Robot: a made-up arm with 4 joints.
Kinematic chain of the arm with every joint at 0, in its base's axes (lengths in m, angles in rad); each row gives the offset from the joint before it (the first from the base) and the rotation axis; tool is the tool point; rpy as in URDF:
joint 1: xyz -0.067 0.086 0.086 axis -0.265 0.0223 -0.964
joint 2: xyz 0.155 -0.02 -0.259 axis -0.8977 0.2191 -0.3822
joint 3: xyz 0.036 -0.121 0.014 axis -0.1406 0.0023 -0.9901
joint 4: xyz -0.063 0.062 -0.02 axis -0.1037 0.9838 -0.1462
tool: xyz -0.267 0.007 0.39 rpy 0 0 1.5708
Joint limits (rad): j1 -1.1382..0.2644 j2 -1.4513..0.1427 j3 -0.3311..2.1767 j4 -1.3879..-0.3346
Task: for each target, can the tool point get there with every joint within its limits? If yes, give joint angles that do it. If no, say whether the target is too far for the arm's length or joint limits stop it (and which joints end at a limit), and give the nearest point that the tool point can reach.
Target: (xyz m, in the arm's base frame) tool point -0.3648 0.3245 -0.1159
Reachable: yes | joints -0.8783 -0.3488 1.2633 -1.1059
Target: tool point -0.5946 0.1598 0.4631
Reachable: no: joint limits stop it (at a limit: joint 1, joint 2) | nearest point -0.3083 0.2513 0.1716 | short by 0.419 m
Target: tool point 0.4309 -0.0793 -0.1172
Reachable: no: joint limits stop it (at a limit: joint 1, joint 2, joint 3, joint 4) | nearest point 0.5077 0.1561 -0.0617 | short by 0.254 m
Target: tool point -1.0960 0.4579 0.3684
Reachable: no: too far | nearest point -0.3782 0.3692 0.0647 | short by 0.784 m
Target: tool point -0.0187 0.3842 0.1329
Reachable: yes | joints -0.2693 -0.6378 1.6124 -0.6382
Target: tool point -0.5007 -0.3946 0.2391
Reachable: no: joint limits stop it (at a limit: joint 3, joint 4) | nearest point -0.3640 -0.1989 0.0430 | short by 0.309 m
